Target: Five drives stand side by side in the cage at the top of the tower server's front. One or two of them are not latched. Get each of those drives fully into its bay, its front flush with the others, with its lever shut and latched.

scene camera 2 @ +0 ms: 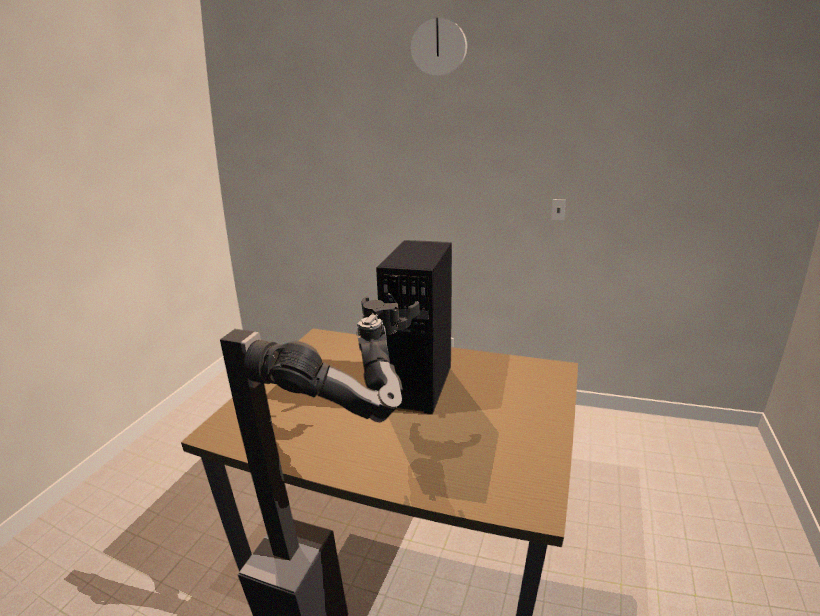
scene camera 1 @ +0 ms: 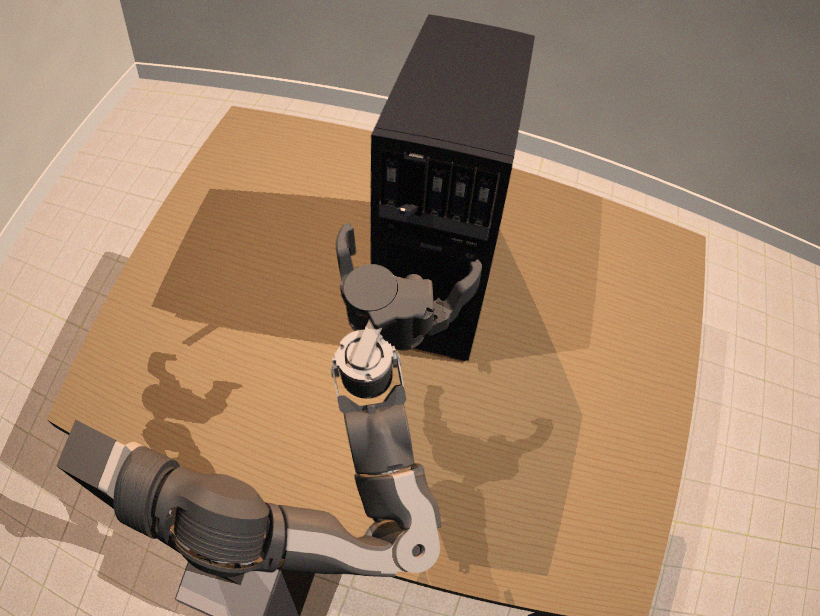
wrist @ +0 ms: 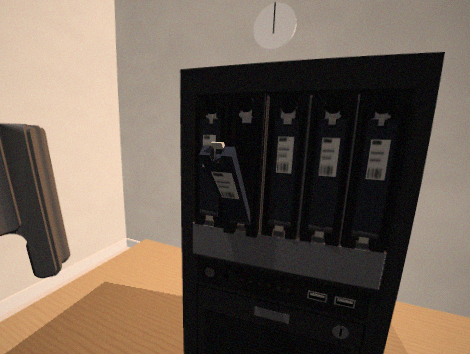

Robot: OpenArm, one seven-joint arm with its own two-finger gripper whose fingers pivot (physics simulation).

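Observation:
The black tower server [scene camera 1: 457,86] [scene camera 2: 440,318] [wrist: 310,75] holds five upright drives. The second drive from the left has its lever [wrist: 227,185] [scene camera 1: 404,210] swung out from the top, hinged low, and it partly covers the first drive [wrist: 209,197] in the wrist view. I cannot tell whether the second drive's body stands proud. The levers of the third drive [wrist: 283,197] [scene camera 1: 436,185], fourth drive [wrist: 327,195] [scene camera 1: 460,190] and fifth drive [wrist: 374,200] [scene camera 1: 483,195] look shut, as does the first's. My gripper [scene camera 1: 410,246] [scene camera 2: 403,302] is wide open and empty, in front of the server below the cage; one finger shows at the wrist view's left edge.
The server stands on the wooden table [scene camera 1: 285,152] [scene camera 2: 530,411]. A grey strip [wrist: 287,260] crosses its front below the drives. My arm [scene camera 1: 381,437] reaches in from the front left, from a dark post [scene camera 2: 255,424]. A wall stands behind the table.

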